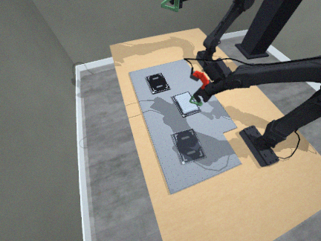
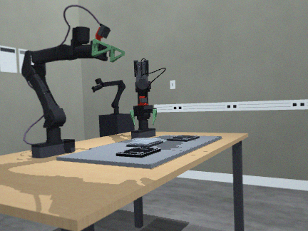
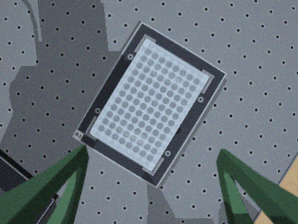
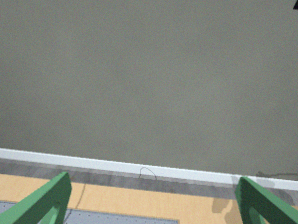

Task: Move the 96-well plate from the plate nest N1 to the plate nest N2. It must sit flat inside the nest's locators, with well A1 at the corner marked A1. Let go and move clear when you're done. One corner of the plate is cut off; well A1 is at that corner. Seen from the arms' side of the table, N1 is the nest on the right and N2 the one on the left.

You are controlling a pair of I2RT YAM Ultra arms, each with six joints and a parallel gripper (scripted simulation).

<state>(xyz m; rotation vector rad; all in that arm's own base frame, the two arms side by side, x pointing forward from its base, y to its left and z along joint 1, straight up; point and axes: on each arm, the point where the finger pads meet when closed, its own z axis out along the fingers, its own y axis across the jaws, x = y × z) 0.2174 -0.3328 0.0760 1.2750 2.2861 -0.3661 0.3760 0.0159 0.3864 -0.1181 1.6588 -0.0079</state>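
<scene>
The 96-well plate lies 90 mm below my left hand, 30 mm to the right of it and 30 mm ahead of it. Also, from my left hand: black nest: 240 mm to the right, 160 mm ahead, 100 mm below.
</scene>
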